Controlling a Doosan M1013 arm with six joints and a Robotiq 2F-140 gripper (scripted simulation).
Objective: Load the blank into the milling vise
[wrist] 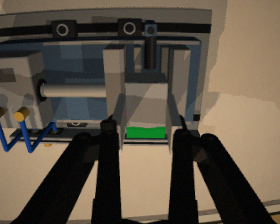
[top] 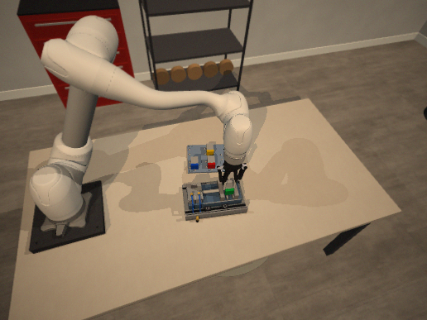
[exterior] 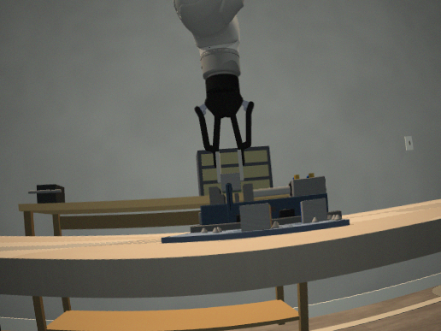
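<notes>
Right now the green-ended blank is 3 cm below my hand. Also, from my hand: work stop rod 5 cm to the left, 5 cm below; fixed jaw 3 cm ahead, 1 cm to the left, 6 cm below; moving jaw 3 cm behind, 6 cm below.
</notes>
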